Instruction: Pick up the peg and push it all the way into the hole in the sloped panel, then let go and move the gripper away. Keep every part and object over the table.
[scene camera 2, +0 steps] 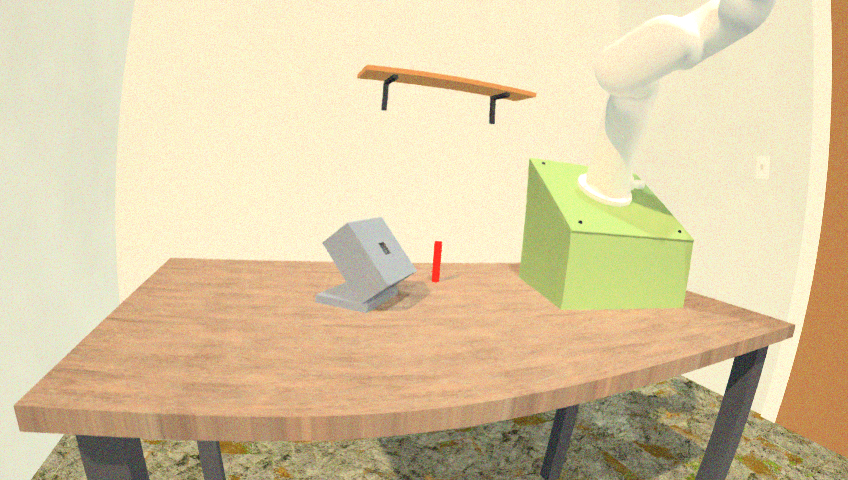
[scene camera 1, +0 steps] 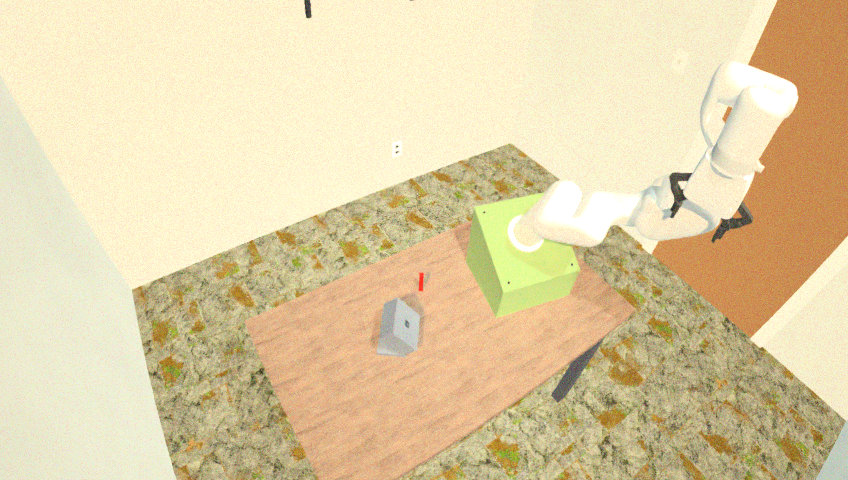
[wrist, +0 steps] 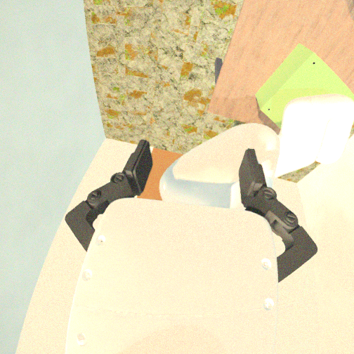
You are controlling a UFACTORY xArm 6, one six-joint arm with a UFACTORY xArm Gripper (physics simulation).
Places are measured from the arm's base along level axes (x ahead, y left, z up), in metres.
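Pixels of known places: gripper, between the fingertips: [scene camera 1: 693, 226]; arm's base, origin of its link: [scene camera 2: 604, 191] [scene camera 1: 525, 234].
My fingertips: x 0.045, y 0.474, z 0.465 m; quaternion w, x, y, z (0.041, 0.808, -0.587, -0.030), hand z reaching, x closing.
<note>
Ahead of a thing's pixels: the offset from my fingertips to its top centre. "*": to the spot under its first point. Level surfaces: height alone.
The red peg {dx +0.281, dy -0.568, dz -0.597 m} [scene camera 1: 421, 281] [scene camera 2: 436, 261] stands upright on the table, between the grey block and the green base. The grey block with the sloped panel {dx +0.435, dy -0.422, dz -0.546 m} [scene camera 1: 399, 328] [scene camera 2: 389, 261] stands on the table beside the peg; the dark square hole {* dx +0.409, dy -0.412, dz -0.598 m} [scene camera 1: 407, 324] [scene camera 2: 384, 248] shows in its sloped face, which faces the green base's side. My gripper [scene camera 1: 695, 226] [wrist: 195, 155] is open and empty, high up and far from the peg, past the base at the right in scene camera 1. It does not show in scene camera 2. Peg and hole do not show in the wrist view.
The green base box [scene camera 1: 535, 279] [scene camera 2: 624, 273] [wrist: 295, 75] carries the arm at the right end of the table {dz -0.677 m} [scene camera 1: 368, 410] [scene camera 2: 238, 362] [wrist: 265, 55]. A wall shelf [scene camera 2: 446, 82] hangs above and behind the table. In the wrist view, the arm's own white links are close beyond the fingers.
</note>
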